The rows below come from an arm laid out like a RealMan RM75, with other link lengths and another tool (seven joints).
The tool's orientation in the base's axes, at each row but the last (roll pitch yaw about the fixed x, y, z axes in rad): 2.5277 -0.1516 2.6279; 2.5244 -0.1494 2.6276; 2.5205 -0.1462 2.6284; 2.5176 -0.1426 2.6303; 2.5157 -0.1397 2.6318; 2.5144 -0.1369 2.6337; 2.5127 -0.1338 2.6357; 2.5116 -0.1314 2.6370; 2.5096 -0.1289 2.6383; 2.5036 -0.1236 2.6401; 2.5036 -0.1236 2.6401; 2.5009 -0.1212 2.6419; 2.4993 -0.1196 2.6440
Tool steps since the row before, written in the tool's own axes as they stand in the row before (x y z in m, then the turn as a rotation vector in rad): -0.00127 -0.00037 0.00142 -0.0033 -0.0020 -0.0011; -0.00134 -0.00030 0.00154 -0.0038 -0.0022 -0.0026; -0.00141 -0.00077 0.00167 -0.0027 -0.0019 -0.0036; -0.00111 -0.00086 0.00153 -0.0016 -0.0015 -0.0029; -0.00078 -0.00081 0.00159 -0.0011 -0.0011 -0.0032; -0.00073 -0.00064 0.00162 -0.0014 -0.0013 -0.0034; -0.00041 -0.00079 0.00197 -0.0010 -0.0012 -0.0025; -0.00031 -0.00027 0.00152 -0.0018 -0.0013 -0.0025; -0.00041 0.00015 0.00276 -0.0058 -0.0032 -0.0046; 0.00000 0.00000 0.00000 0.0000 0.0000 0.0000; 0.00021 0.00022 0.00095 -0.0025 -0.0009 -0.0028; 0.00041 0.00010 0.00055 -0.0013 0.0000 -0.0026; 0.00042 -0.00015 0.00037 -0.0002 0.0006 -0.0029
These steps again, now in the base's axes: 0.00117 -0.00007 -0.00155 0.0017 -0.0036 -0.0007; 0.00129 0.00002 -0.00161 0.0018 -0.0048 0.0003; 0.00116 -0.00025 -0.00199 0.0008 -0.0046 0.0014; 0.00084 -0.00025 -0.00188 0.0001 -0.0034 0.0012; 0.00059 -0.00002 -0.00185 -0.0002 -0.0031 0.0018; 0.00064 0.00014 -0.00177 0.0000 -0.0035 0.0018; 0.00037 0.00039 -0.00209 -0.0002 -0.0027 0.0012; 0.00044 0.00053 -0.00142 0.0005 -0.0032 0.0010; 0.00096 0.00147 -0.00217 0.0027 -0.0075 0.0011; 0.00000 0.00000 0.00000 0.0000 0.0000 0.0000; 0.00011 0.00079 -0.00060 0.0012 -0.0034 0.0014; -0.00020 0.00058 -0.00033 0.0006 -0.0021 0.0019; -0.00036 0.00031 -0.00033 -0.0001 -0.0014 0.0026
